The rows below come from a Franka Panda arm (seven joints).
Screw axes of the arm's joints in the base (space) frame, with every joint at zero. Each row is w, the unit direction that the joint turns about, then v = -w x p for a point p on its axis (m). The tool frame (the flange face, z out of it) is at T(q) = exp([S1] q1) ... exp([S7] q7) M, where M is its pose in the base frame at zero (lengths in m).
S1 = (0, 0, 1, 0, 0, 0)
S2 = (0, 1, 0, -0.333, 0, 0)
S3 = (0, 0, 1, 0, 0, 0)
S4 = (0, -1, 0, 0.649, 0, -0.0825)
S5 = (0, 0, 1, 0, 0, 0)
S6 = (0, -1, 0, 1.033, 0, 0)
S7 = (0, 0, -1, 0, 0.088, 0)
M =
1 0 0 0.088
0 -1 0 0
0 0 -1 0.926
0 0 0 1
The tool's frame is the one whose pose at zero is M.
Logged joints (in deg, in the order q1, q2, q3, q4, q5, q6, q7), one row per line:
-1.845 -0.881 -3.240 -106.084 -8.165 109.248 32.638
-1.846 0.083 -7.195 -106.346 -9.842 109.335 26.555
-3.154 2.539 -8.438 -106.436 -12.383 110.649 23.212
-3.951 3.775 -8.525 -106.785 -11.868 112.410 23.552
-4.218 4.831 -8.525 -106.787 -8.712 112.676 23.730
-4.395 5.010 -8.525 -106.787 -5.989 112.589 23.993
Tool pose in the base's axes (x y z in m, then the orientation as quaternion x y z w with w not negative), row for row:
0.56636 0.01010 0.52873 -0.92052 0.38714 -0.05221 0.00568
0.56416 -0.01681 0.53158 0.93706 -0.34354 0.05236 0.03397
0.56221 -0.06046 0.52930 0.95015 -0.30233 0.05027 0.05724
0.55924 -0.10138 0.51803 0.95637 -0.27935 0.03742 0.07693
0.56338 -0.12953 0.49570 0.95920 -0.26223 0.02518 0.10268
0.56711 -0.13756 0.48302 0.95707 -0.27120 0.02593 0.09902
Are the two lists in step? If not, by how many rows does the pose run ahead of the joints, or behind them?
The pose runs 2 rows behind the joints: the pose in row i belongs to the joints in row i - 2.
